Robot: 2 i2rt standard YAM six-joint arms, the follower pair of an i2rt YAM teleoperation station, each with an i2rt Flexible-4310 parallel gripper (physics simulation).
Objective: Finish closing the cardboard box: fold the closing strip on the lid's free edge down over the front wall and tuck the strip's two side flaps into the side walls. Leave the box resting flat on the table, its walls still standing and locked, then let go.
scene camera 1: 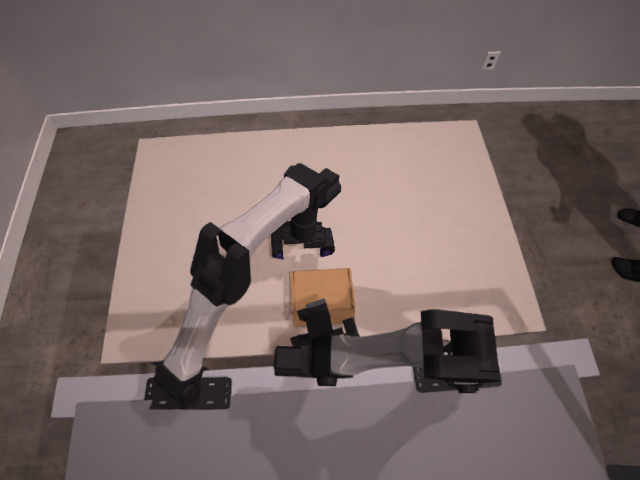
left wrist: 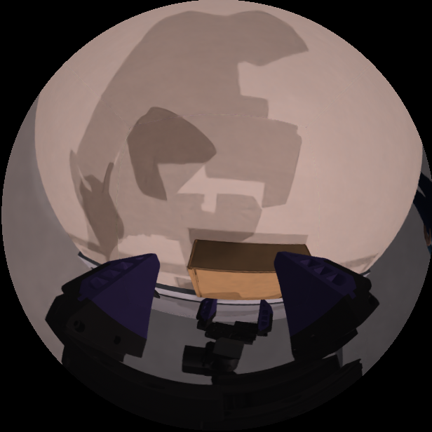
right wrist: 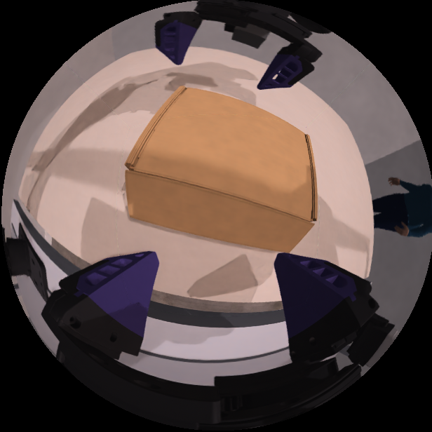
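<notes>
The orange-brown cardboard box (scene camera 1: 323,286) (left wrist: 240,284) (right wrist: 225,150) rests flat on the light mat, its lid down. In the right wrist view, the wall (right wrist: 215,210) facing the right gripper stands upright under the lid's edge, with a thin seam along the top; thin seams also run along both lid sides. No strip or flap sticks out in view; tucked flaps inside are hidden. My left gripper (scene camera 1: 302,254) (left wrist: 216,260) (right wrist: 218,72) is open and empty, beyond the box's upper side. My right gripper (scene camera 1: 333,314) (left wrist: 238,294) (right wrist: 216,260) is open and empty by its lower side, apart from it.
The light mat (scene camera 1: 413,180) lies under the box. The pale mounting strip (scene camera 1: 248,379) with the arm bases runs along the lower side of the mat. A person (right wrist: 410,210) stands off to the right in the right wrist view.
</notes>
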